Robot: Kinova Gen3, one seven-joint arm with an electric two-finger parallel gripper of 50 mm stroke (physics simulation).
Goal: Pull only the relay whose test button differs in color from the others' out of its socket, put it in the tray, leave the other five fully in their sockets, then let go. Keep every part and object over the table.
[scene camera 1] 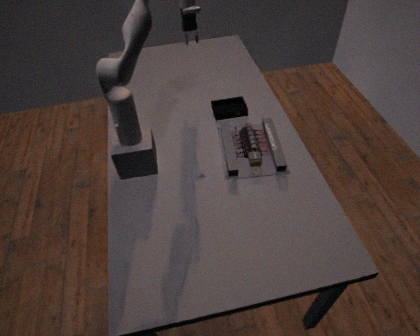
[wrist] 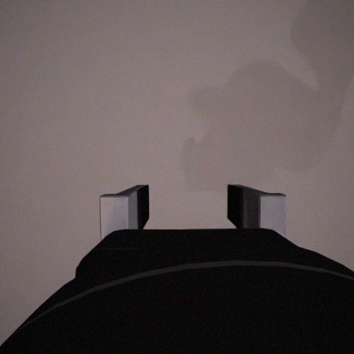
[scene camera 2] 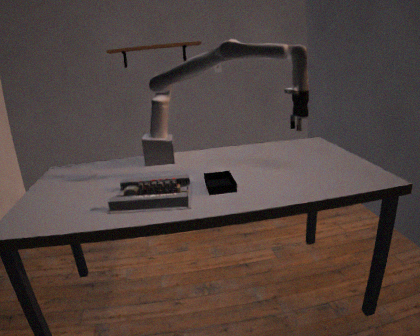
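Where they show: gripper, fingertip midpoint: [scene camera 1: 191,42] [scene camera 2: 295,129]; arm's base, link origin: [scene camera 1: 131,139] [scene camera 2: 158,136].
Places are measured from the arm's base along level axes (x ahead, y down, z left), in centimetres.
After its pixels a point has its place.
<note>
My gripper [scene camera 1: 192,41] @[x 48.4, y -5.0, z 54.1 cm] [scene camera 2: 296,125] @[x 48.4, y -5.0, z 54.1 cm] [wrist: 187,201] is open and empty, pointing down high above the far end of the table in the first scene view, well away from the relays and the tray. The row of relays [scene camera 1: 246,140] [scene camera 2: 159,186] sits in sockets on a panel, with red and dark wires at both sides. The relays are small and dim; the test button colors cannot be told apart. The black open tray [scene camera 1: 230,116] @[x 48.9, y 12.5, z 8.6 cm] [scene camera 2: 220,190] @[x 58.5, y 12.0, z 10.9 cm] stands beside the panel's end and looks empty. Neither relays nor tray show in the wrist view.
The panel [scene camera 1: 273,171] @[x 49.4, y 13.2, z -30.2 cm] carries two long grey ducts [scene camera 1: 229,155] @[x 35.5, y 9.2, z -17.4 cm] [scene camera 1: 274,145] @[x 55.2, y 9.0, z -20.7 cm] along its sides, with the relay row between them. A pale block [scene camera 1: 255,159] @[x 44.0, y 9.1, z -24.2 cm] sits at the row's near end. The arm's base block [scene camera 1: 135,162] @[x -1.5, y 4.7, z -8.4 cm] [scene camera 2: 158,151] @[x 7.8, y 6.0, z -2.4 cm] stands at the table's edge.
</note>
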